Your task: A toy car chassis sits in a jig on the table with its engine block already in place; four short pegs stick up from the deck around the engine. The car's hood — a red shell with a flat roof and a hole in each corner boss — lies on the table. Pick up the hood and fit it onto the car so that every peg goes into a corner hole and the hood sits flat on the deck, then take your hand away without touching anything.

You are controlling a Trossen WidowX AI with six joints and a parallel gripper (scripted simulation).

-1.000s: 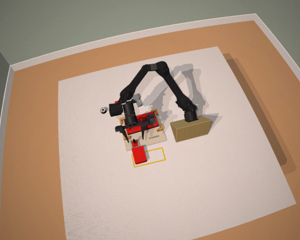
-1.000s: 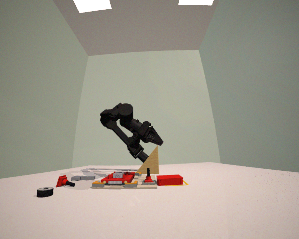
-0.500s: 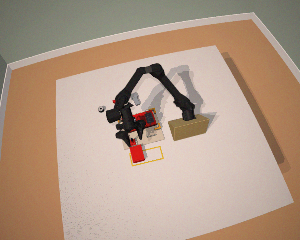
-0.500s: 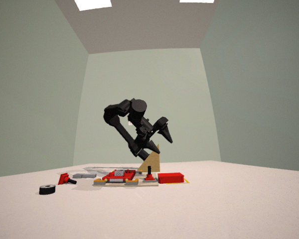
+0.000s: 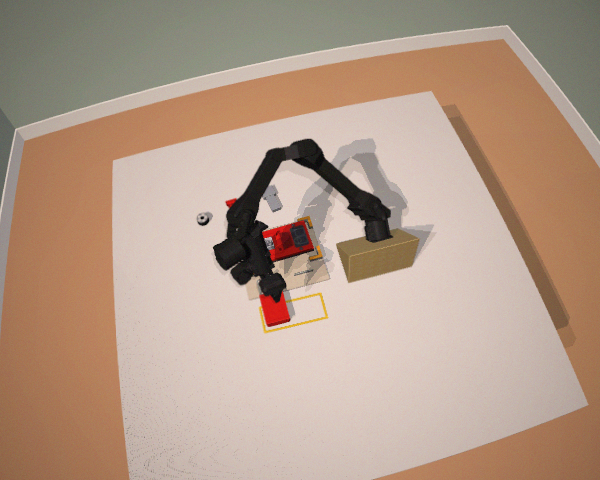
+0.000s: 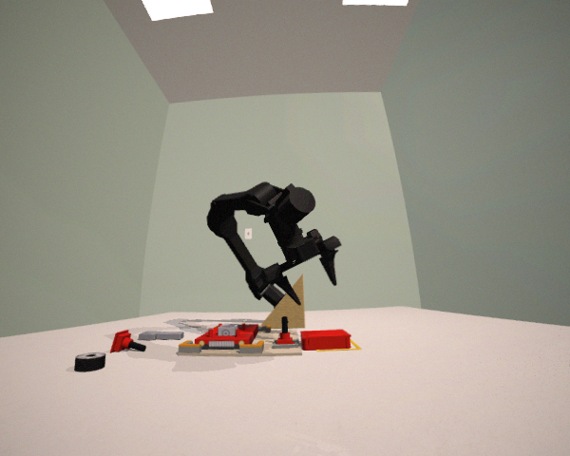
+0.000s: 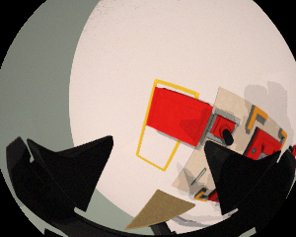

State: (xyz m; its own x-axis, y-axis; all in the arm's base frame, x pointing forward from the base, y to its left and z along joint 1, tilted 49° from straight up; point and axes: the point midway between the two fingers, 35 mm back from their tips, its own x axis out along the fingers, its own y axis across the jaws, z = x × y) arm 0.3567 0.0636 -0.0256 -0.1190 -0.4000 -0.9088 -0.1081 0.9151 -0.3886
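Now: gripper tip 90 mm above the red hood and 10 mm to the right of it. Also, from my gripper tip: grey engine block 190 mm to the right, 80 mm below, 30 mm behind; then black wheel 380 mm to the right, 150 mm ahead, 90 mm below; then black post 70 mm to the right, 70 mm below, 10 mm ahead.
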